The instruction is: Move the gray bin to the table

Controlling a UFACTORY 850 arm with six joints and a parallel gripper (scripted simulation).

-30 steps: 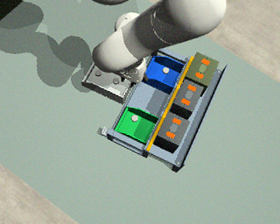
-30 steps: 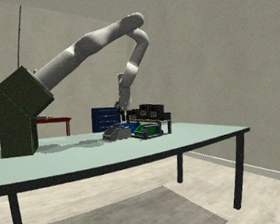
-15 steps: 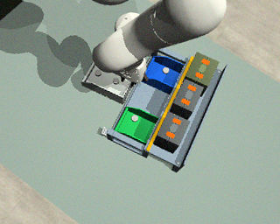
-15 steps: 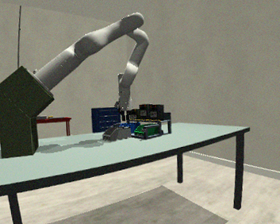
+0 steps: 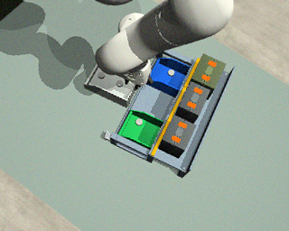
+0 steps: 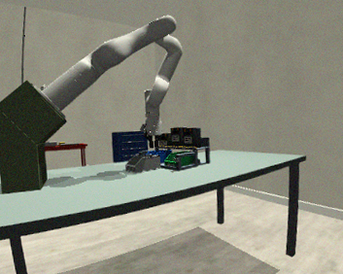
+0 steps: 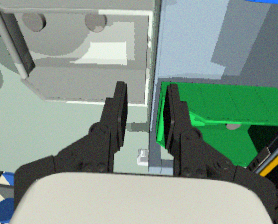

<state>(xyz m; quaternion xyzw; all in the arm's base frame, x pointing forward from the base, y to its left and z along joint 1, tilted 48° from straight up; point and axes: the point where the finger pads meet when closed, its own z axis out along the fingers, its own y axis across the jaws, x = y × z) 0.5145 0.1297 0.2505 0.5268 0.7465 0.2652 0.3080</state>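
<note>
The gray open bin lies 100 mm below my hand, 80 mm behind it and 30 mm to the right of it. Also, from my hand: yellow rail 150 mm ahead, 60 mm to the left, 30 mm below; blue bin 140 mm to the left, 100 mm below, 60 mm ahead; green bin 140 mm ahead, 100 mm below, 60 mm to the right.
</note>
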